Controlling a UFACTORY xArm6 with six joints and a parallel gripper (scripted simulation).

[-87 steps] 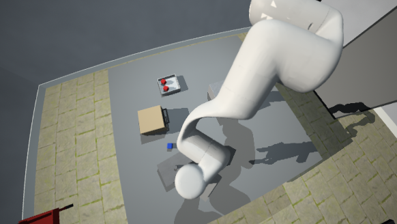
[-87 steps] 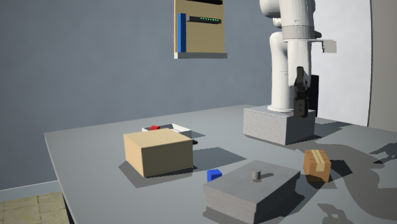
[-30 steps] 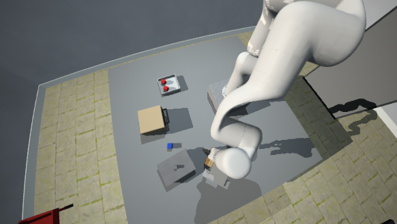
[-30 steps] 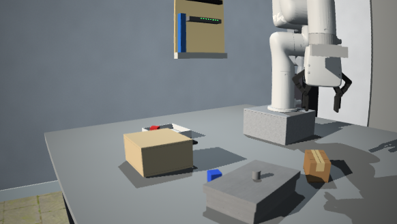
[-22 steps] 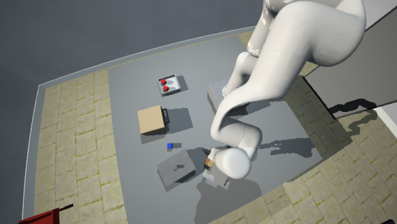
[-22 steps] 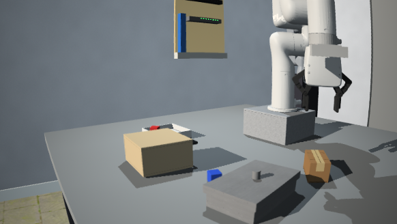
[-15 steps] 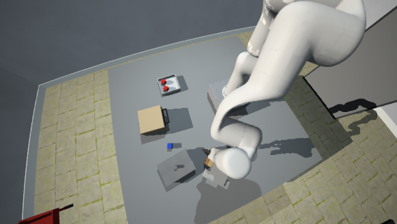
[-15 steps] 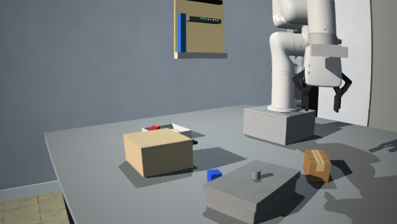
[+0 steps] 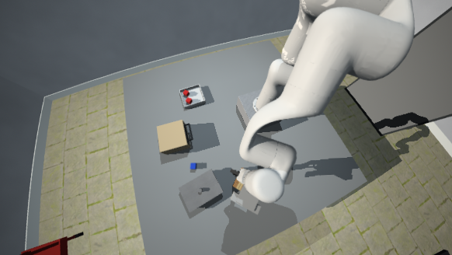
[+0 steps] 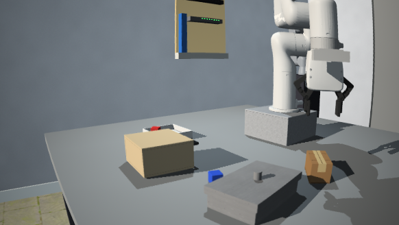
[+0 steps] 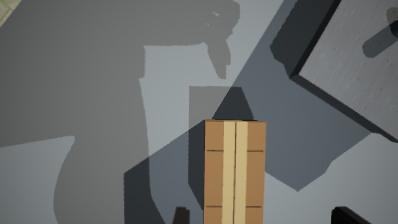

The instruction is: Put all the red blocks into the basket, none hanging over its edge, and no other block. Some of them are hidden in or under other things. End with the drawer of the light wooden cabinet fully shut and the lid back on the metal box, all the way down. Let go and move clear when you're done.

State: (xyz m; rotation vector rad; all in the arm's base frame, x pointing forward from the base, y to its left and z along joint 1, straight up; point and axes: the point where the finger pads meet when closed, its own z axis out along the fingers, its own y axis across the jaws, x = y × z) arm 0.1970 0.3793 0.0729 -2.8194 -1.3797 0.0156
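Right now my hand is 14 cm above the cardboard box. The rest, counted from my hand: blue block 25 cm ahead, 11 cm to the right, 16 cm below; knobbed lid 22 cm ahead, 2 cm to the left, 13 cm below; green block 1 cm behind, 2 cm to the right, 16 cm below.
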